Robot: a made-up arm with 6 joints. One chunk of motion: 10 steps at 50 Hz.
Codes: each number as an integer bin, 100 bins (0 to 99) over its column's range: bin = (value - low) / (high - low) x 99, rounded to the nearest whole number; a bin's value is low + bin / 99 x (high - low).
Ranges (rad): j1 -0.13..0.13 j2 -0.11..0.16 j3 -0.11..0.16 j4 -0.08..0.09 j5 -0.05..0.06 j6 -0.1..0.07
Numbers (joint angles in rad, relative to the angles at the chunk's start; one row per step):
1: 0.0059 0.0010 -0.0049 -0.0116 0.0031 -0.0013
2: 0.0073 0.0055 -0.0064 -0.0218 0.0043 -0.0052
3: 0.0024 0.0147 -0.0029 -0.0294 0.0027 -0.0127
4: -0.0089 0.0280 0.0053 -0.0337 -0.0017 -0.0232
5: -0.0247 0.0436 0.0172 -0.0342 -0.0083 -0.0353
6: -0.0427 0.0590 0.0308 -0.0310 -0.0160 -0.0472
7: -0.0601 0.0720 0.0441 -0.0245 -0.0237 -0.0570
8: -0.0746 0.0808 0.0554 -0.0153 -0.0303 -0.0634
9: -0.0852 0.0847 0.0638 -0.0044 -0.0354 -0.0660
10: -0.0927 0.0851 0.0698 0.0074 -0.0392 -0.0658
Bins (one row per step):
1: 52 41 39 40 48 57
2: 52 42 38 34 49 55
3: 50 46 39 29 47 51
4: 46 51 42 27 43 45
5: 40 56 47 27 38 38
6: 33 62 52 29 31 31
7: 27 67 57 32 24 25
8: 21 70 61 38 18 21
9: 17 71 64 44 13 20
10: 14 72 66 51 10 20

